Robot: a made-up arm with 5 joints.
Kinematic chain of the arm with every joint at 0, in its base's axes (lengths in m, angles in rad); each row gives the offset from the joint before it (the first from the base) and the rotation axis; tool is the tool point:
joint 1: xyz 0 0 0.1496 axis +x
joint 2: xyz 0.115 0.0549 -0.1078 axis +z
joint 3: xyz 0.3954 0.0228 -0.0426 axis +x
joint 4: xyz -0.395 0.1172 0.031 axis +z
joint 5: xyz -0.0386 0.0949 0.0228 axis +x
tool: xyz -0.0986 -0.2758 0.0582
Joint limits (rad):
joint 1: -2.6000..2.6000
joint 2: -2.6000..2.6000
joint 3: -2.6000..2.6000
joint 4: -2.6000..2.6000
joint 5: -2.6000..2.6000
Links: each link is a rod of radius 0.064 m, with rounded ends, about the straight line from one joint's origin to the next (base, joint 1, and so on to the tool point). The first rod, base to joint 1, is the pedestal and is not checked.
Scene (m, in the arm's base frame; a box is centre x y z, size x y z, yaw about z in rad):
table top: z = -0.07
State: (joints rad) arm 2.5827 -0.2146 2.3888 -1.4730 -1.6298
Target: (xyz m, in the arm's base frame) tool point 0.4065 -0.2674 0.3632
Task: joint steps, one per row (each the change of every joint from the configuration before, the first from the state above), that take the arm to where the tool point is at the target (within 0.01 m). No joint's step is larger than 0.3 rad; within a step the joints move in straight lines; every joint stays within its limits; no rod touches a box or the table.
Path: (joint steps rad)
1: -0.0303 0.2741 -0.1320 -0.0552 -0.1940
2: -0.0304 0.2742 -0.1320 -0.0551 -0.1941
3: -0.0303 0.2741 -0.1319 -0.0552 -0.1940
4: -0.0304 0.2742 -0.1320 -0.0552 -0.1941
5: -0.0303 0.2741 -0.1320 -0.0551 -0.1940

